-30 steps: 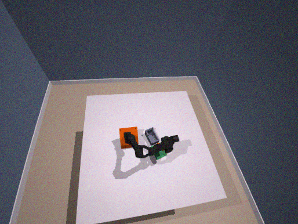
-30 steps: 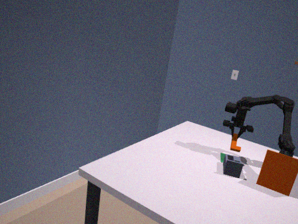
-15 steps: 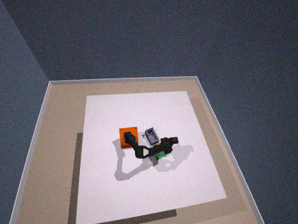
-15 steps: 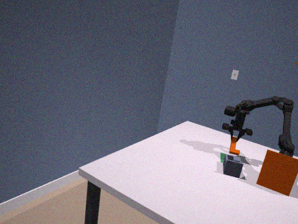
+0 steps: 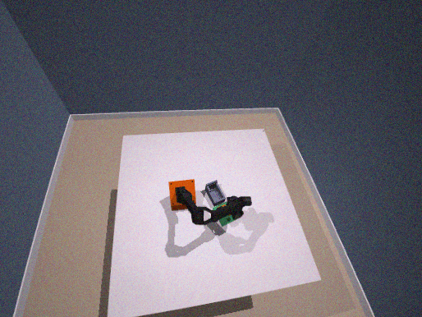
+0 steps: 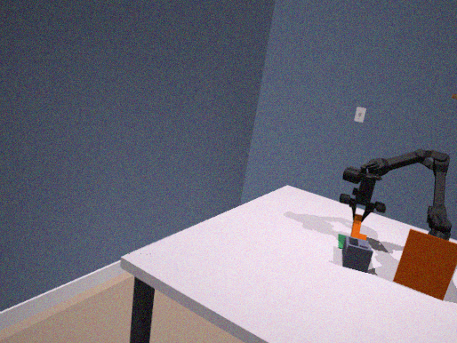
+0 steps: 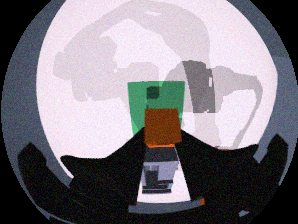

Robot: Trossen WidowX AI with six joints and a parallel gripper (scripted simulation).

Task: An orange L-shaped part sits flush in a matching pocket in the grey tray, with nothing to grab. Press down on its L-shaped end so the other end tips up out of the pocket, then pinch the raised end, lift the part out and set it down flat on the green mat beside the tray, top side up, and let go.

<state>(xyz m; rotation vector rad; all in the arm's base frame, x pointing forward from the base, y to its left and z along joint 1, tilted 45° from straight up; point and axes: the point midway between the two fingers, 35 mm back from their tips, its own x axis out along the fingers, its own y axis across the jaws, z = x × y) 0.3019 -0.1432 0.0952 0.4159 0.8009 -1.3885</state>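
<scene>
Right now my gripper tip is 110 mm above the green mat, 20 mm to the right of it and 10 mm past it. From my gripper tip the other things lie so: orange L-shaped part (30 mm to the left, 30 mm below, 20 mm behind).
</scene>
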